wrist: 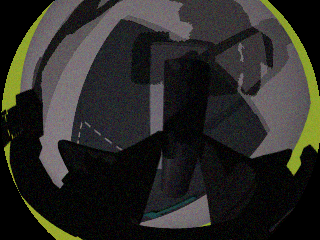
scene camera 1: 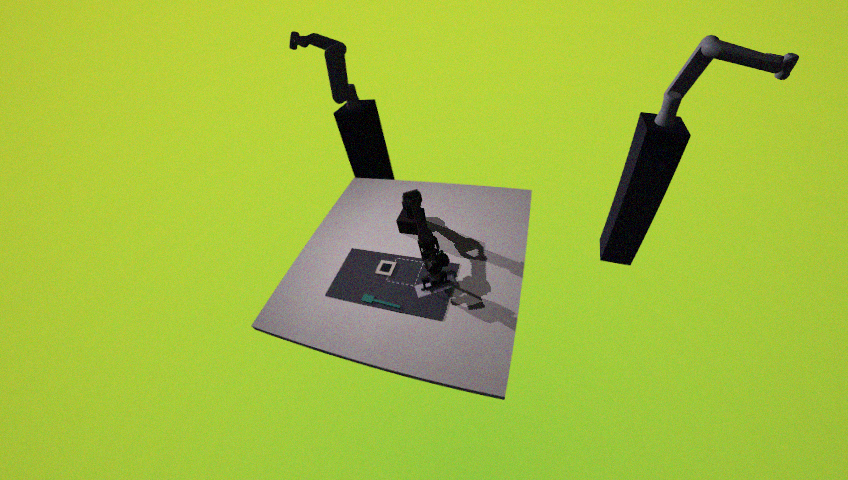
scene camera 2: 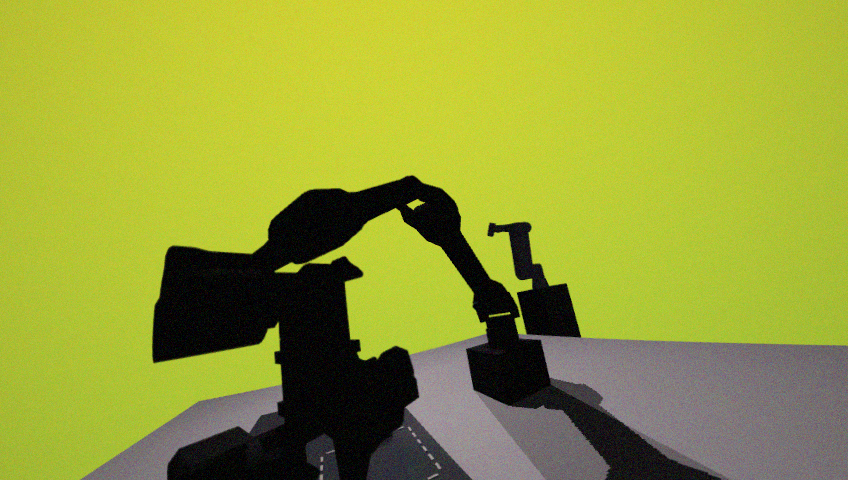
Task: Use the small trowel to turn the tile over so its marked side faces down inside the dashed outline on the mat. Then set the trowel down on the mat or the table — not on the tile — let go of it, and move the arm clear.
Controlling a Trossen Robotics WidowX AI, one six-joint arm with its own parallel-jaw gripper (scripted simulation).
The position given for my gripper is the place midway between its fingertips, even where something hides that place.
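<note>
Looking through the wrist camera, I see a dark mat point(wrist: 114, 100), and my own gripper point(wrist: 180, 137) is visible there too.
</note>
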